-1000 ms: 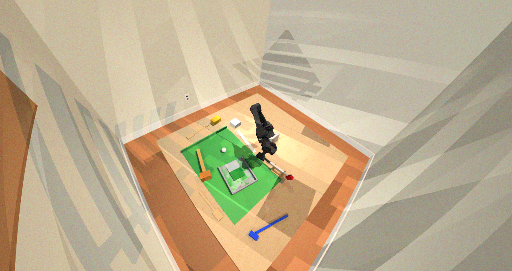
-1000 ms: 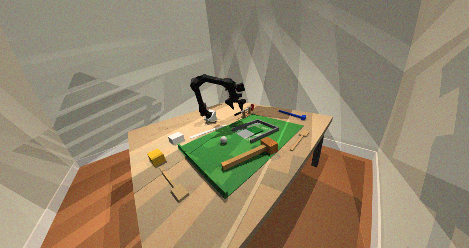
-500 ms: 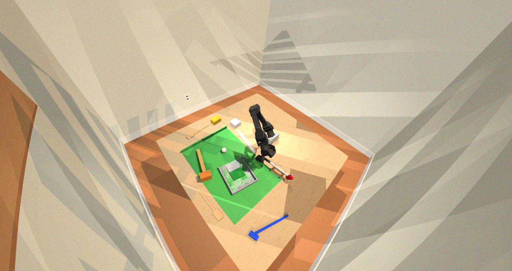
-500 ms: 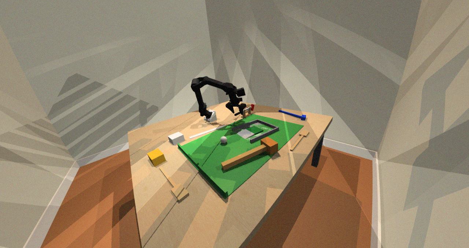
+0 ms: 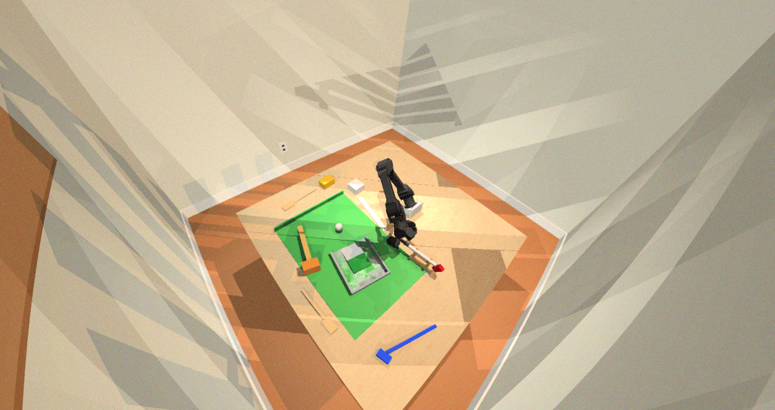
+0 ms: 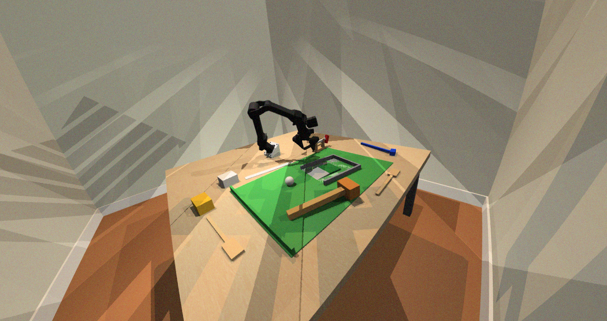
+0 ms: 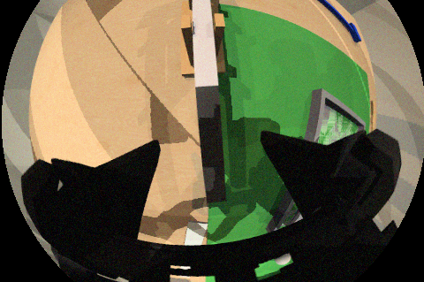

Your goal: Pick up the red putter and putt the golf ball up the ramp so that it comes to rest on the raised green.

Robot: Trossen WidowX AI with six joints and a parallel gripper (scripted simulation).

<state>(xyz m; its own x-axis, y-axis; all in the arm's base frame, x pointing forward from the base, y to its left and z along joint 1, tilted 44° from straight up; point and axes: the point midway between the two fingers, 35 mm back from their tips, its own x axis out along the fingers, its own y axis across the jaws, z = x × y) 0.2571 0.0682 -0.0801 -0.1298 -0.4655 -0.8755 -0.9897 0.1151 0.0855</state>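
Now: the white strip 8 cm behind my gripper tip, 28 cm to the right of it and 4 cm below it. Also, from my gripper tip: small wooden rack: 13 cm to the left, 1 cm below; green mat: 21 cm ahead, 21 cm to the right, 4 cm below; red putter: 11 cm to the left, 2 cm above.
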